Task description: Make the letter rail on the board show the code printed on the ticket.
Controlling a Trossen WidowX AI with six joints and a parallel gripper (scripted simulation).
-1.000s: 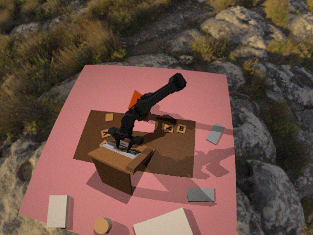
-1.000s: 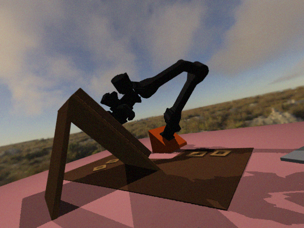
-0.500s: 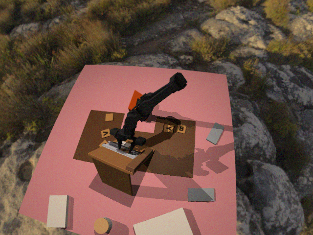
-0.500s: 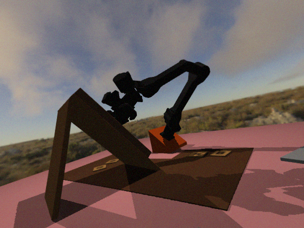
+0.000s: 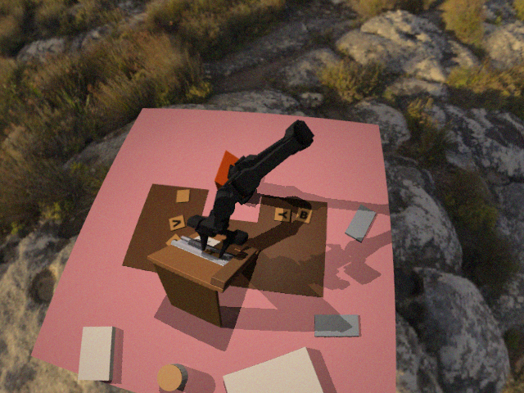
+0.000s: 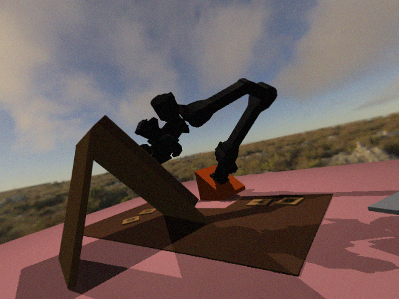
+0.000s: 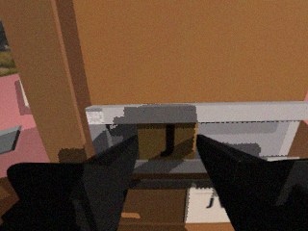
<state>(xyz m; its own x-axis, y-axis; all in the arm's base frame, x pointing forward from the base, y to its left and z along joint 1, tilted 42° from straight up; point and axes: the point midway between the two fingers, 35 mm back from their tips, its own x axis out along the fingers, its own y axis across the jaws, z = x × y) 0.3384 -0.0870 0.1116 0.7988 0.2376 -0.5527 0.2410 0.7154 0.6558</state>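
The white ticket is 70 mm behind my gripper tip, 50 mm to the right of it and 80 mm below it. Also, from my gripper tip: brown mat (170 mm behind, 10 mm to the right, 160 mm below); then white block (380 mm ahead, 380 mm to the right, 150 mm below).
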